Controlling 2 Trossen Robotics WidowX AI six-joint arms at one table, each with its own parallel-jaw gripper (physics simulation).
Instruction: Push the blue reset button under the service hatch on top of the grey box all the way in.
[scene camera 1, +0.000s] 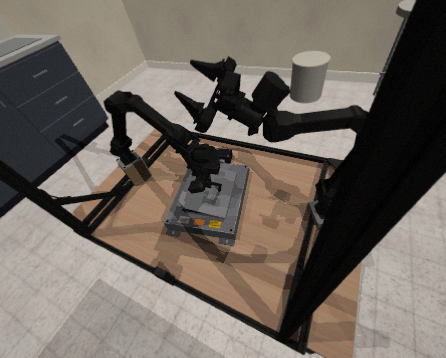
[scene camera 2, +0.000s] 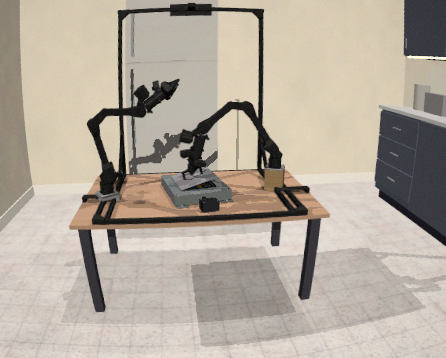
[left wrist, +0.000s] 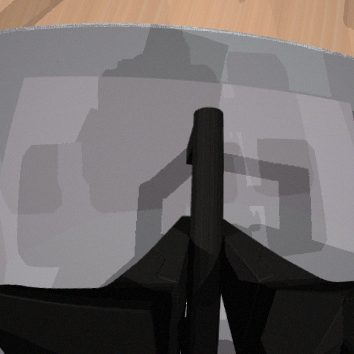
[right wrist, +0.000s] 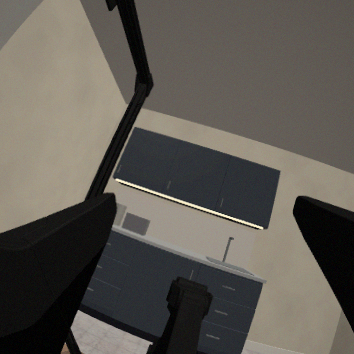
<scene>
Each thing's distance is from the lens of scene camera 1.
my right gripper (scene camera 1: 182, 76): 56 cm
service hatch (scene camera 1: 214, 201): 90 cm
</scene>
